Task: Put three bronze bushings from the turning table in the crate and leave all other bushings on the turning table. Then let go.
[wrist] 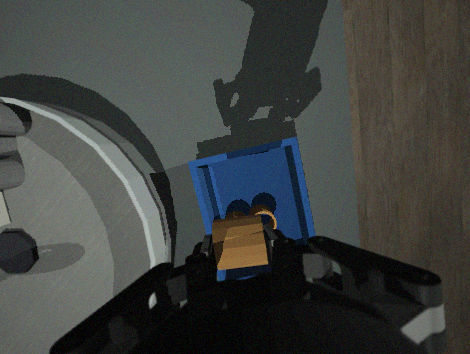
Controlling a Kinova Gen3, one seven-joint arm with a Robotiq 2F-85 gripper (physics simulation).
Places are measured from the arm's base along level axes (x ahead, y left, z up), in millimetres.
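Pixels of known places: gripper, fingertip midpoint: (238, 241).
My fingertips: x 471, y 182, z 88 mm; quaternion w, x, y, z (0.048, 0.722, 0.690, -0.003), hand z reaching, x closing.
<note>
Ahead of a thing's pixels: the offset from my fingertips to its top centre. "spot": to the spot under its first point. Level surfaces: height alone.
My gripper (238, 241) is shut on a bronze bushing @(dy +1, dx +0, dz +19 mm) (243, 250), held lying across between the fingertips, over the near part of the blue crate @(dy +21, dx +23, dz -120 mm) (303, 190). Inside the crate, just beyond the held bushing, the ring-shaped end of another bronze bushing @(dy +28, dx +39, dz -127 mm) (274, 220) shows. Beside it is a brownish edge @(spot: dy -9, dx +23, dz -142 mm) (235, 215), which looks like a further bronze bushing. Both are partly hidden by the held one. The turning table @(dy -326, dx +6, dz -109 mm) (75, 210) is at the left, with grey bushings @(spot: dy -276, dx -104, dz -98 mm) (9, 171) at the view's left edge and a dark many-sided piece @(spot: dy -315, dx +4, dz -109 mm) (18, 251) below them.
The crate stands on a grey surface @(dz -170 mm) (190, 60), a short way right of the turning table's raised pale rim @(spot: dy -122, dx -34, dz -91 mm) (136, 202). A pale upright piece @(spot: dy -318, dx -60, dz -113 mm) (4, 207) shows at the left edge. A wooden surface (410, 125) runs down the right side. The arm's shadow falls beyond the crate.
</note>
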